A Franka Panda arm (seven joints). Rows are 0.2 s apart.
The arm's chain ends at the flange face. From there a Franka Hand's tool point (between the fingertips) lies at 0.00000 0.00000 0.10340 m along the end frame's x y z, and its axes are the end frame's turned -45 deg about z.
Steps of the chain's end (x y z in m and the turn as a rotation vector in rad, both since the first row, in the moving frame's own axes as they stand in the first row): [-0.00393, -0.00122, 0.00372, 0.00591, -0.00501, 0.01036]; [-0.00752, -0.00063, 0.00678, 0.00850, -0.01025, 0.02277]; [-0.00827, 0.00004, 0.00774, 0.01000, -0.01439, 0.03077]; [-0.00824, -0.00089, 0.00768, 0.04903, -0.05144, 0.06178]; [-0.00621, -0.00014, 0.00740, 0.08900, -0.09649, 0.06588]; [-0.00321, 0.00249, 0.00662, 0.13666, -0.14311, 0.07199]
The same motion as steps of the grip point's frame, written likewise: [-0.00185, -0.00444, 0.00372, 0.00772, 0.00064, 0.01036]; [-0.00498, -0.00714, 0.00677, 0.01326, -0.00124, 0.02277]; [-0.00617, -0.00761, 0.00772, 0.01725, -0.00310, 0.03077]; [-0.00515, -0.01380, 0.00742, 0.07104, -0.00170, 0.06178]; [-0.00439, -0.01802, 0.00651, 0.13116, -0.00530, 0.06588]; [-0.00377, -0.02083, 0.00460, 0.19783, -0.00456, 0.07199]
